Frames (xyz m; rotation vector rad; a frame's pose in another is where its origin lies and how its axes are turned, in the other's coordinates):
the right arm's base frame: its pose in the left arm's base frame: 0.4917 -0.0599 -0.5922 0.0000 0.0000 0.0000
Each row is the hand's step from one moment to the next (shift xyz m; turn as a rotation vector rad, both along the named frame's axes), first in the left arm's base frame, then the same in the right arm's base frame.
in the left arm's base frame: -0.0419 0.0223 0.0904 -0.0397 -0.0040 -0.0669
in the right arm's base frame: -0.0419 0.0223 0.0904 -0.0397 -0.0040 -0.0669
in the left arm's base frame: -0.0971 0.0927 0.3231 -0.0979 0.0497 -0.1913
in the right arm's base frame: -0.0971 0.0927 0.3231 -0.0979 0.0497 -0.1913
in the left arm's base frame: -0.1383 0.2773 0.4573 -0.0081 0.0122 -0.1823
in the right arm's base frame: -0.1383 0.2773 0.4573 -0.0081 0.0122 -0.1823
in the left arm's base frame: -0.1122 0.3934 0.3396 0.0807 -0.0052 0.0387
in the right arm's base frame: -0.1122 0.3934 0.3396 0.0807 -0.0052 0.0387
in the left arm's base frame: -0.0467 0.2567 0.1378 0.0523 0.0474 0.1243
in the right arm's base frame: -0.0467 0.2567 0.1378 0.0523 0.0474 0.1243
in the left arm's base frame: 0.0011 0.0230 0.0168 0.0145 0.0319 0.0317
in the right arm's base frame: 0.0011 0.0230 0.0168 0.0145 0.0319 0.0317
